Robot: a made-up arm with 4 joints.
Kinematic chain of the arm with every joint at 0, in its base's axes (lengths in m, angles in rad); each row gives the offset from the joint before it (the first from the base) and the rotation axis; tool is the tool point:
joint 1: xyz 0 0 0.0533 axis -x
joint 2: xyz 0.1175 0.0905 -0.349 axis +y
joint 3: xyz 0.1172 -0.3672 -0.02 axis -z
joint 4: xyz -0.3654 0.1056 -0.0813 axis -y
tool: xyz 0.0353 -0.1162 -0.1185
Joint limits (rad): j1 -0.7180..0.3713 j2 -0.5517..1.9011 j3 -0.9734..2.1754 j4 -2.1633..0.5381
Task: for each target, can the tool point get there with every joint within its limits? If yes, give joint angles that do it. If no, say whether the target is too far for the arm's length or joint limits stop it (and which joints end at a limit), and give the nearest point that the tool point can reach.
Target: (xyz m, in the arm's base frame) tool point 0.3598 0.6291 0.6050
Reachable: no: joint limits stop it (at a limit: joint 1, joint 2, joint 4) | nearest point 0.3491 0.3309 -0.0322 | short by 0.704 m
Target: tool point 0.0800 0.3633 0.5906
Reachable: no: joint limits stop it (at a limit: joint 1, joint 2) | nearest point 0.0540 0.2099 0.0129 | short by 0.598 m
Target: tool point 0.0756 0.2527 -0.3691
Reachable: yes | joints -0.1076 0.7600 1.4283 -1.8712
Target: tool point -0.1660 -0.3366 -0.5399
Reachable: yes | joints 0.0304 -0.1929 -0.0699 -0.9995
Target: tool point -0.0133 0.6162 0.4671
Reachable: no: joint limits stop it (at a limit: joint 1, joint 2) | nearest point 0.0133 0.3288 -0.0359 | short by 0.580 m
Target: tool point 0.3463 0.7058 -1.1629
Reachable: no: too far | nearest point 0.2058 0.3812 -0.6036 | short by 0.662 m
